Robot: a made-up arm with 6 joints.
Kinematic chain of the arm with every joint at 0, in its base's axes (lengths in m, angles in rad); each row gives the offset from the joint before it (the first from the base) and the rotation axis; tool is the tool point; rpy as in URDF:
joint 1: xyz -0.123 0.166 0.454 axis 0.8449 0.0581 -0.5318
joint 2: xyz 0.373 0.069 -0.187 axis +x
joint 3: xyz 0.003 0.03 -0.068 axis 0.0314 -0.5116 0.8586
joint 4: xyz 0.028 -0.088 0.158 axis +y
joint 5: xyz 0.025 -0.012 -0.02 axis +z
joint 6: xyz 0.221 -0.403 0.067 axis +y
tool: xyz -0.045 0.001 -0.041 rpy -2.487 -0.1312 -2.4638
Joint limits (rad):
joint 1: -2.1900..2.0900
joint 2: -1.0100..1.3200
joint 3: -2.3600..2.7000
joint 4: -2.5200..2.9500
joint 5: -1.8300..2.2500
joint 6: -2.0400..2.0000
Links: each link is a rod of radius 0.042 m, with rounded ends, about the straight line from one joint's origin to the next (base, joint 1, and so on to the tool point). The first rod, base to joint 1, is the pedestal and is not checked.
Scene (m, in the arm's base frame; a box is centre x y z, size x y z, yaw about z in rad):
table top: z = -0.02
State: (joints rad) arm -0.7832 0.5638 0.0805 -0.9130 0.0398 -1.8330
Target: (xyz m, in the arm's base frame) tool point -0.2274 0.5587 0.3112
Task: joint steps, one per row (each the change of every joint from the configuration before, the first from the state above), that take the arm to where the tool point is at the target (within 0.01 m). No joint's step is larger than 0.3 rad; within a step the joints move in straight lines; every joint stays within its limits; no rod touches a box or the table.
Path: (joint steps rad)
1: -0.1165 -0.0799 0.0910 -0.0736 0.2608 0.0008
2: -0.1166 -0.0800 0.0910 -0.0735 0.2608 0.0008
3: -0.1165 -0.0799 0.0910 -0.0736 0.2608 0.0009
4: -0.1166 -0.0800 0.0909 -0.0736 0.2608 0.0008
5: -0.1165 -0.0799 0.0910 -0.0735 0.2608 0.0008
6: -0.1166 -0.0799 0.0910 -0.0736 0.2608 0.0008

